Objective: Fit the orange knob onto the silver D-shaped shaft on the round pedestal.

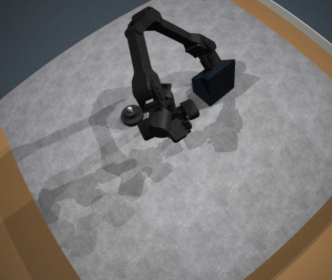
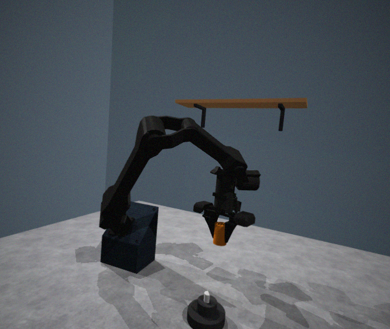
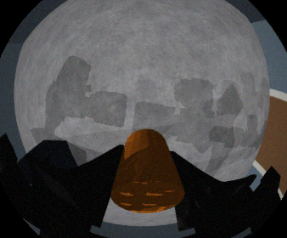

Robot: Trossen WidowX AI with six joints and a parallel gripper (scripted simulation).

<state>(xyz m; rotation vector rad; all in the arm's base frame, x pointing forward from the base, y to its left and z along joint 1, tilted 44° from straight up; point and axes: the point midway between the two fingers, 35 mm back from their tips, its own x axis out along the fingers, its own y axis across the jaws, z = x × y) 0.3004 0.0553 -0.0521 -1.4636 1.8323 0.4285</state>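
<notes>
Now: gripper tip 20 cm to the left of the round pedestal, 7 cm above it and 2 cm short of it. The rest, counted from my gripper tip: orange knob (3 cm above).
</notes>
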